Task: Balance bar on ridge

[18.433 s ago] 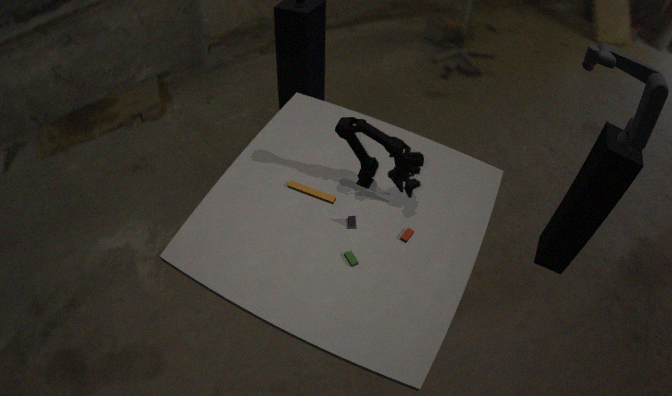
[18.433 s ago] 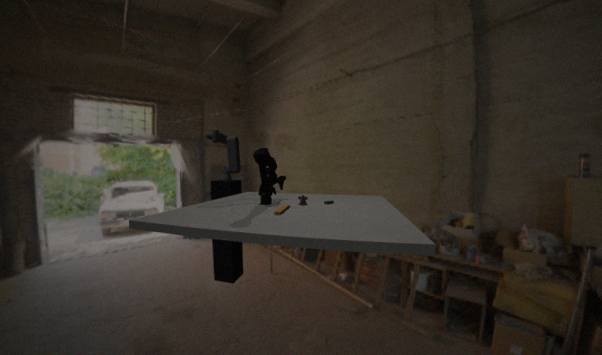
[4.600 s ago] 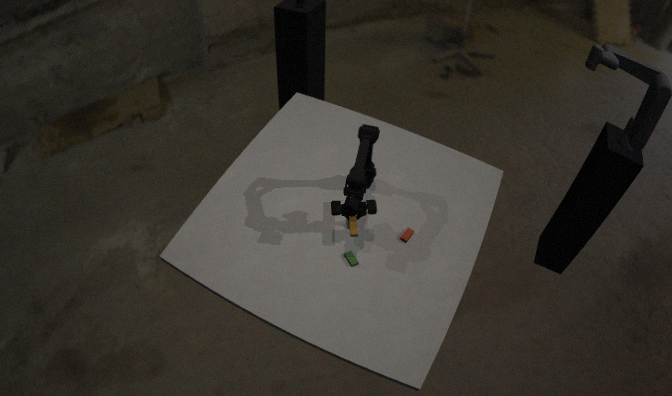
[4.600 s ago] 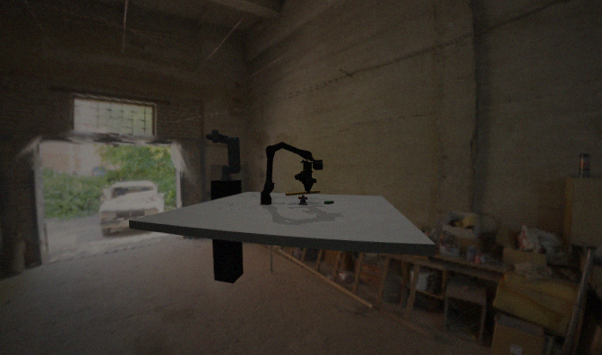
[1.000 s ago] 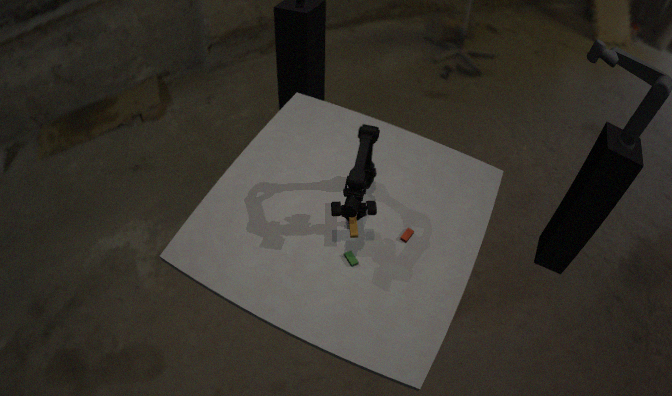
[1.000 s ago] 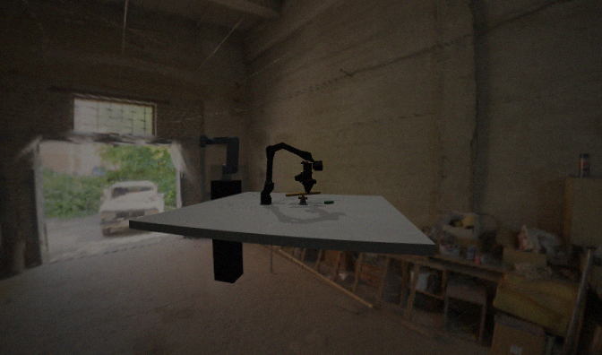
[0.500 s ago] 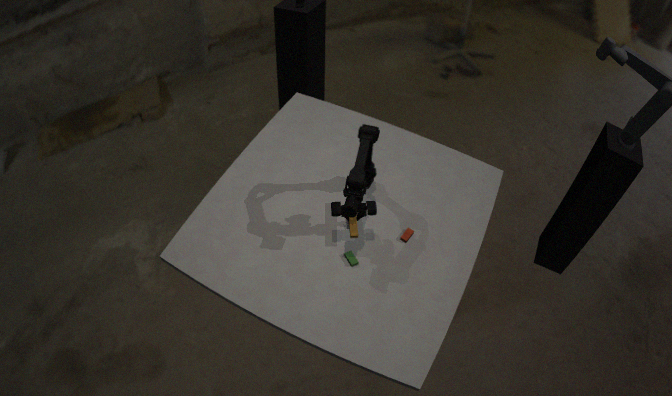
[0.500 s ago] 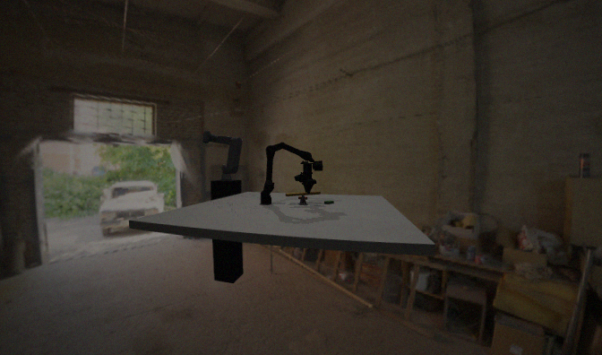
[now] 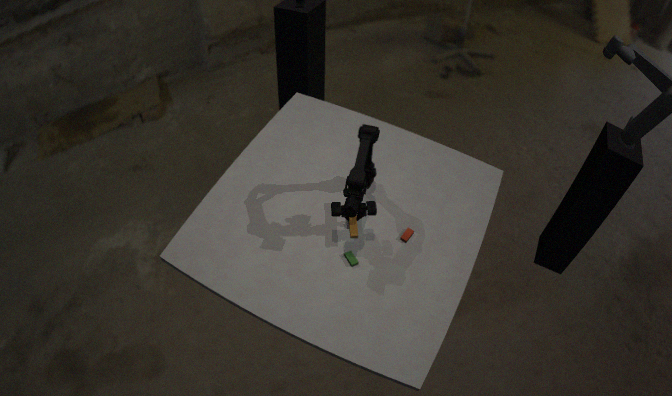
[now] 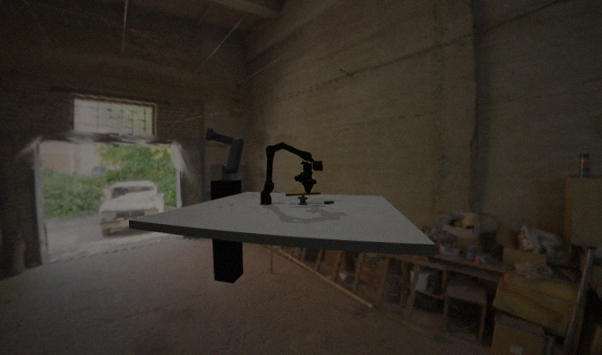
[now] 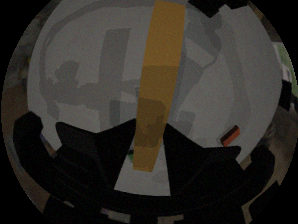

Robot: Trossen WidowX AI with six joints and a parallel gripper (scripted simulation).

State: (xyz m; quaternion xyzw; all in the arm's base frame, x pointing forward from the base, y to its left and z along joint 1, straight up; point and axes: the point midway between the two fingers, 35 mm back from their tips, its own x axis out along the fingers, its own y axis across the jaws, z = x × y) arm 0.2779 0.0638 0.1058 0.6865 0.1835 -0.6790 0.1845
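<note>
Now: gripper tip 30 mm past the bar and 20 mm to the left of it. Round my gripper tip: green block (140 mm ahead, 70 mm to the left, 60 mm below); then orange-red block (240 mm to the left, 80 mm behind, 60 mm below).
</note>
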